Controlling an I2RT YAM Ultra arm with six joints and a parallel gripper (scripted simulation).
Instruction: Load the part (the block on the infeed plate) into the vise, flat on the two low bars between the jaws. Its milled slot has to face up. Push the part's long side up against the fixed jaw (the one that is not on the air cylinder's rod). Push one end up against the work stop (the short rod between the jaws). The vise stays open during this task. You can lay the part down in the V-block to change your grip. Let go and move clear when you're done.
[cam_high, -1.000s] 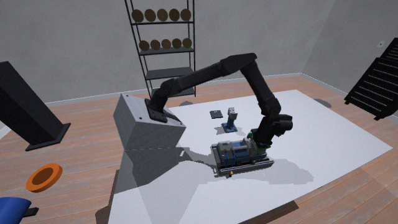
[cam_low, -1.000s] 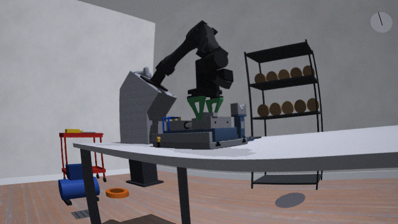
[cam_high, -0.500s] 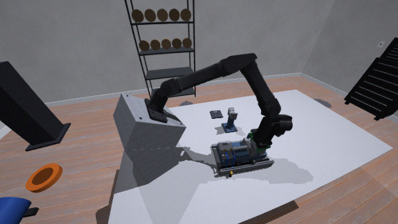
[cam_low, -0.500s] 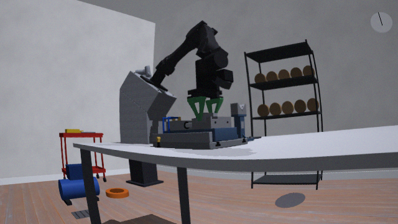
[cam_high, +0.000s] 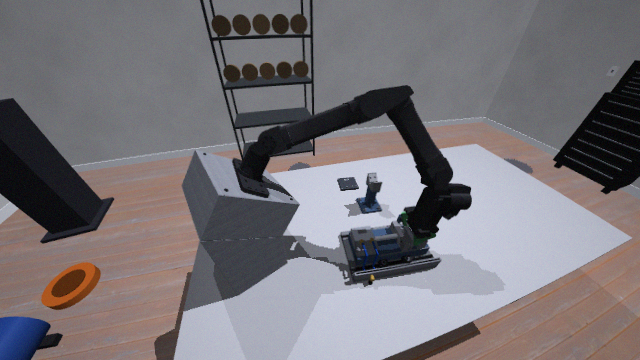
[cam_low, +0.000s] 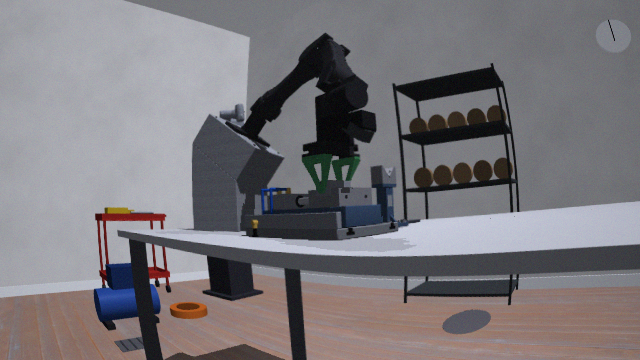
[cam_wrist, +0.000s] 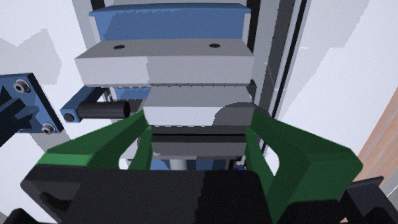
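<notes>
Right now my hand is 1 cm below the part. From my hand the other things lie so: work stop 6 cm to the left, 2 cm ahead, 1 cm below; then fixed jaw 4 cm ahead, 2 cm below, 1 cm to the left; then moving jaw 3 cm to the left, 2 cm below, 2 cm behind.
</notes>
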